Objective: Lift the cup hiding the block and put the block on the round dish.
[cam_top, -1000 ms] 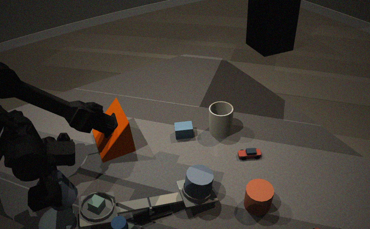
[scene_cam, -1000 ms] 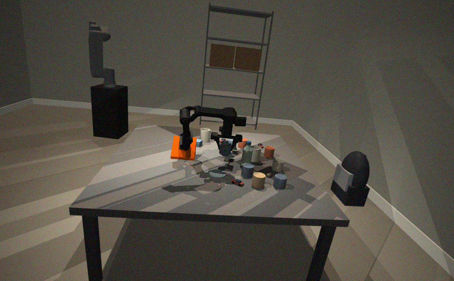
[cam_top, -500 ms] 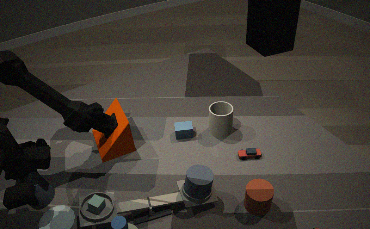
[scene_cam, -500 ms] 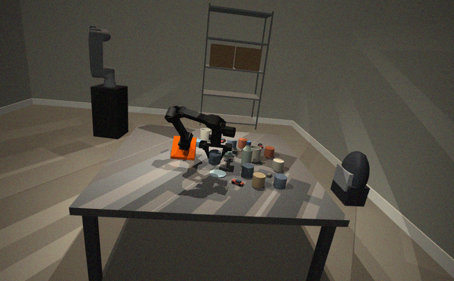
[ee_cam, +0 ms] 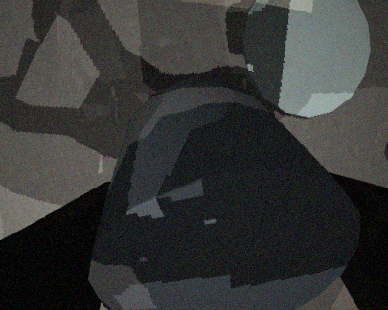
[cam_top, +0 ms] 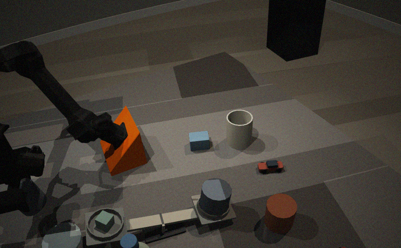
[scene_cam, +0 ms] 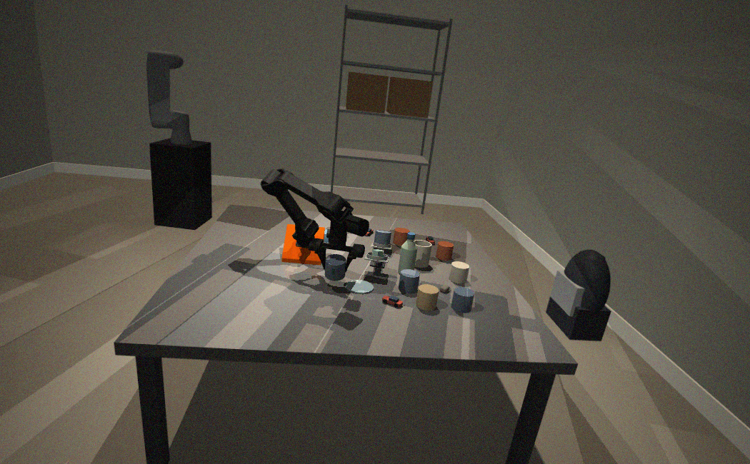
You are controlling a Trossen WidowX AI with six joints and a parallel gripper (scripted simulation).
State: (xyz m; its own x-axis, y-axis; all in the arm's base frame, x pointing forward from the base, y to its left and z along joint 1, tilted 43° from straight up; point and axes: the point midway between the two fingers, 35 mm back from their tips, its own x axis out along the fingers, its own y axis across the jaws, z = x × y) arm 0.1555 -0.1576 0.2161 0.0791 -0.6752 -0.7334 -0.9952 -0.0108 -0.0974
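My gripper tip is 14 cm short of the pale green block, 18 cm to the right of it and 1 cm below it. The rest, counted from my gripper tip: blue block (10 cm behind, 49 cm to the left, 6 cm below); pale round dish (9 cm ahead, 5 cm to the left, 8 cm below).
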